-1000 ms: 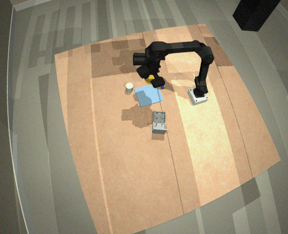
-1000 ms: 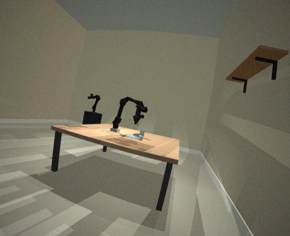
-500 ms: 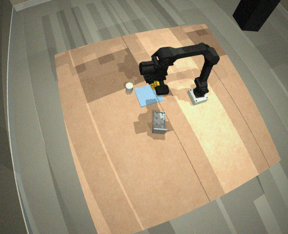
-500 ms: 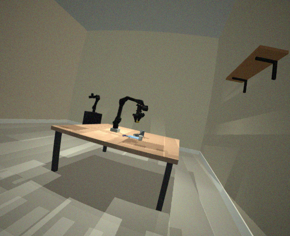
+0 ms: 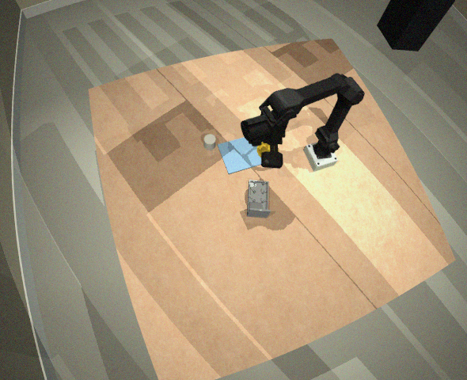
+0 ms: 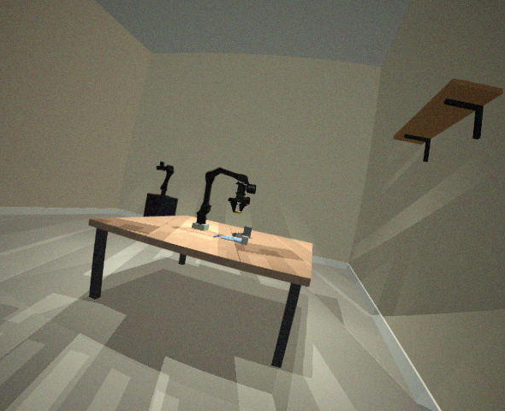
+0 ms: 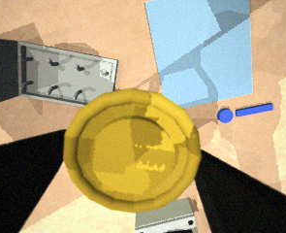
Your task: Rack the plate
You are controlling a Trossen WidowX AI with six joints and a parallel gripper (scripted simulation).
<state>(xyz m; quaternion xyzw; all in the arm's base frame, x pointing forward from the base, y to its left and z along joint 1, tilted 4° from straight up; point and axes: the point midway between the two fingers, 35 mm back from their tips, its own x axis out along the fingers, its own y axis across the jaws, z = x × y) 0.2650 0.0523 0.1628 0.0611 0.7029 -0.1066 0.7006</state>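
Right now my gripper tip is 3 cm short of the grey dish rack, 10 cm to the right of it and 16 cm above it. The rest, counted from my gripper tip: white cup: 16 cm ahead, 15 cm to the right, 15 cm below; then yellow plate: 1 cm above.
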